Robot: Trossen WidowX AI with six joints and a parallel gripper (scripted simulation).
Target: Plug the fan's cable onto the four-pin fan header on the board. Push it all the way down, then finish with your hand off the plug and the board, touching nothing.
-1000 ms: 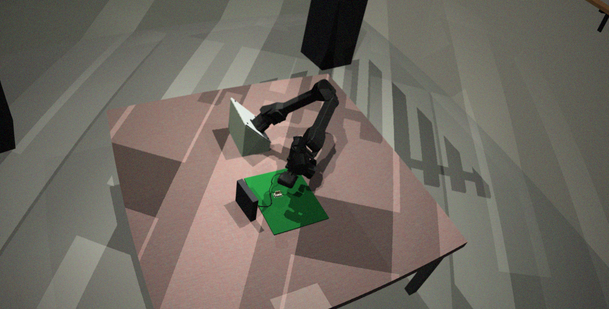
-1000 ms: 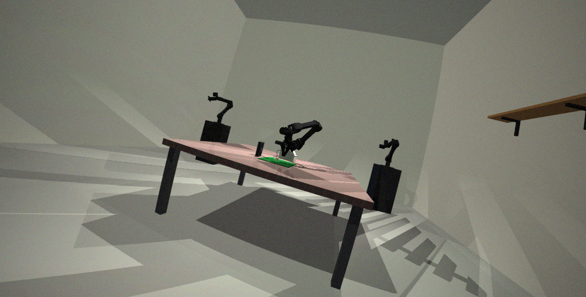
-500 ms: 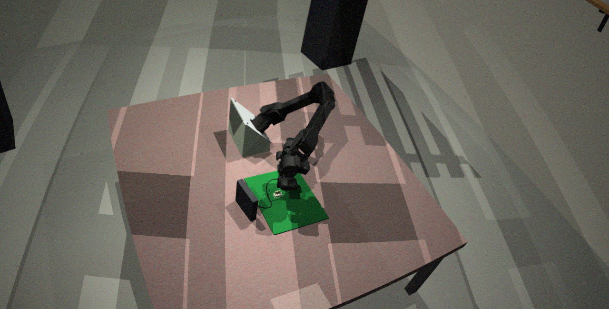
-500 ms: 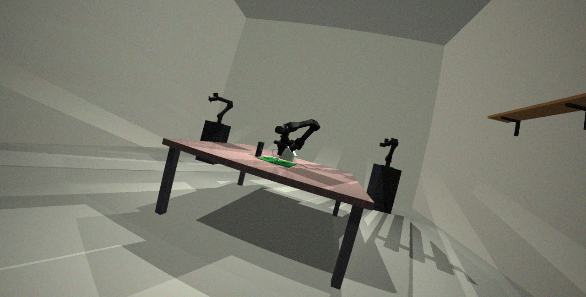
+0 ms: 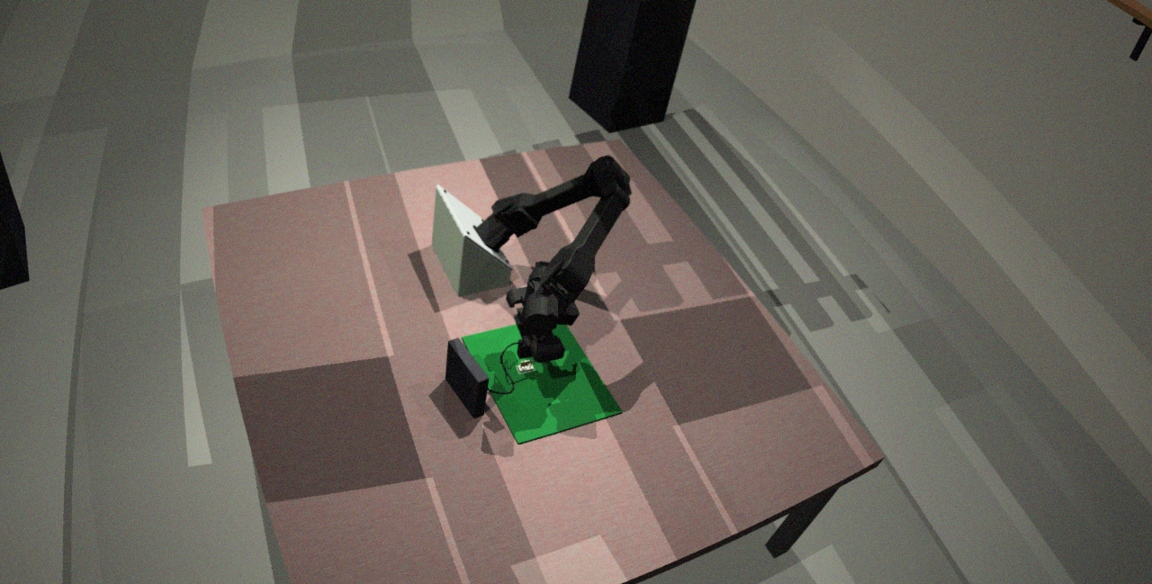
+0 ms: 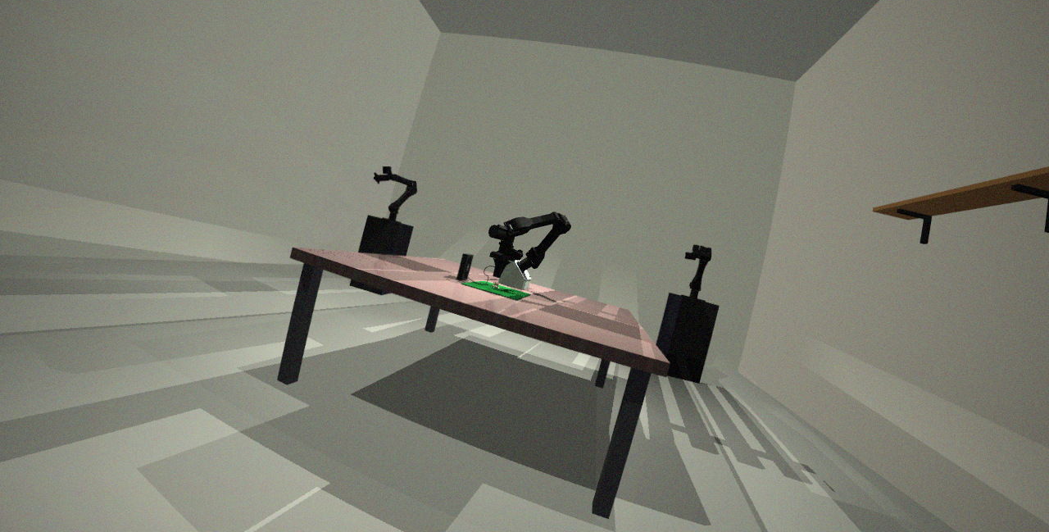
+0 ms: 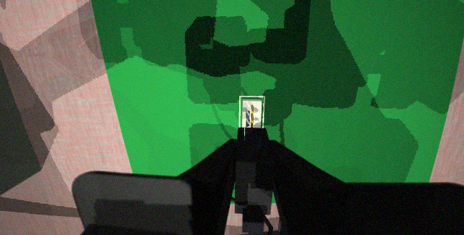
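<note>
Now: the white four-pin header 6 cm below my gripper tip. The rest, counted from my gripper tip: black fan 1 cm ahead, 15 cm to the right; then dark fan plug 1 cm to the right, 1 cm above; then green board 3 cm ahead, 2 cm to the left, 8 cm below.
</note>
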